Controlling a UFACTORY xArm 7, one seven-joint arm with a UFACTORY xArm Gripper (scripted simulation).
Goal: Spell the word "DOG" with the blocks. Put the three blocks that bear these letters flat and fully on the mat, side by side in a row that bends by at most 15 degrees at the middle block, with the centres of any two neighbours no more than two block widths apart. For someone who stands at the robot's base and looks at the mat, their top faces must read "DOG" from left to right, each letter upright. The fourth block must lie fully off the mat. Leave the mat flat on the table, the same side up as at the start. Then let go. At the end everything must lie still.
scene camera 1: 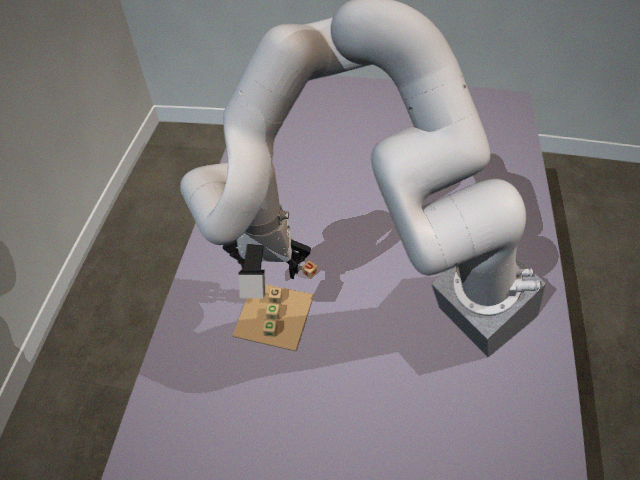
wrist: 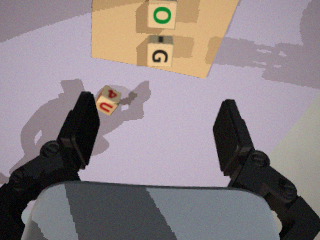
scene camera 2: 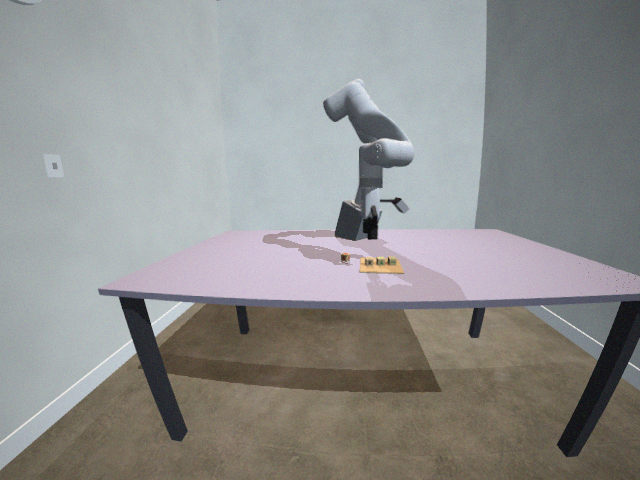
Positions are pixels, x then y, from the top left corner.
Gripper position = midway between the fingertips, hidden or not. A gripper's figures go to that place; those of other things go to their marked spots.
My gripper (scene camera 1: 271, 271) is 1.04 m from the lens. A mat (scene camera 1: 294, 307) is 1.11 m from the lens.
